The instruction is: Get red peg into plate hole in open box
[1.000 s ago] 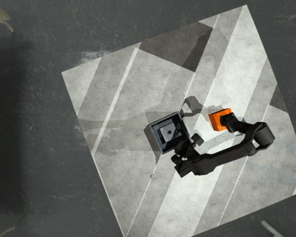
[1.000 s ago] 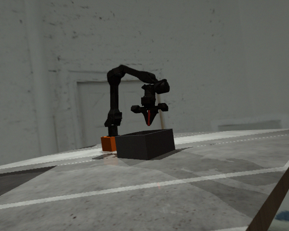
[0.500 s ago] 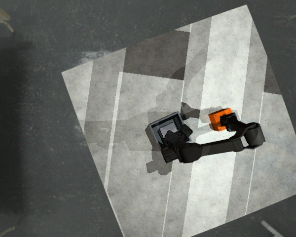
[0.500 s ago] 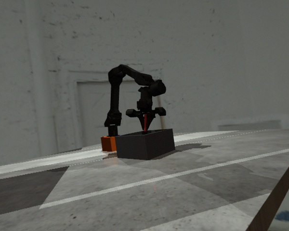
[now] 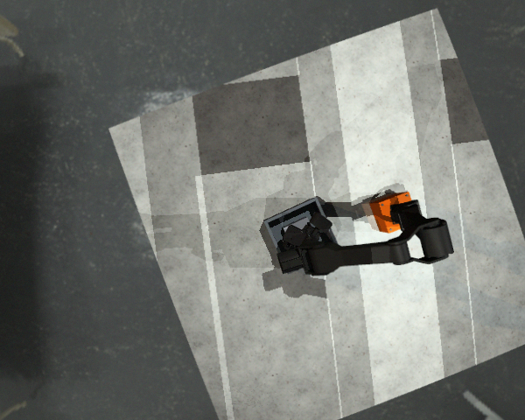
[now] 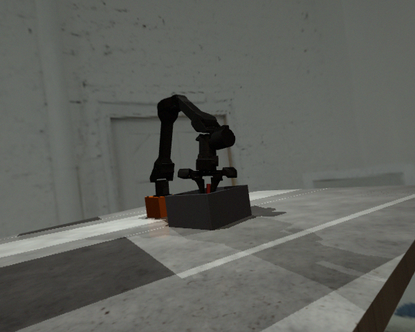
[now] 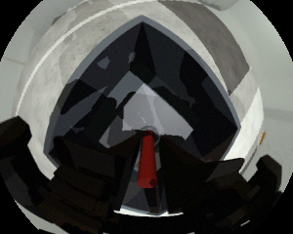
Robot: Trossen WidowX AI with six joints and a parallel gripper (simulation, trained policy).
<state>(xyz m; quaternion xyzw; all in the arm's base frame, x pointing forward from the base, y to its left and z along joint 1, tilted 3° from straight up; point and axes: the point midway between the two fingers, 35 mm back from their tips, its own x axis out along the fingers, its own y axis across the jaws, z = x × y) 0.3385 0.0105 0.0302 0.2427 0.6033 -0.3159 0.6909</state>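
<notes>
Now: gripper tip 10 mm to the right of the red peg and 10 mm below it. Round my gripper tip: grey plate: 20 mm below; then dark box: 40 mm below.
</notes>
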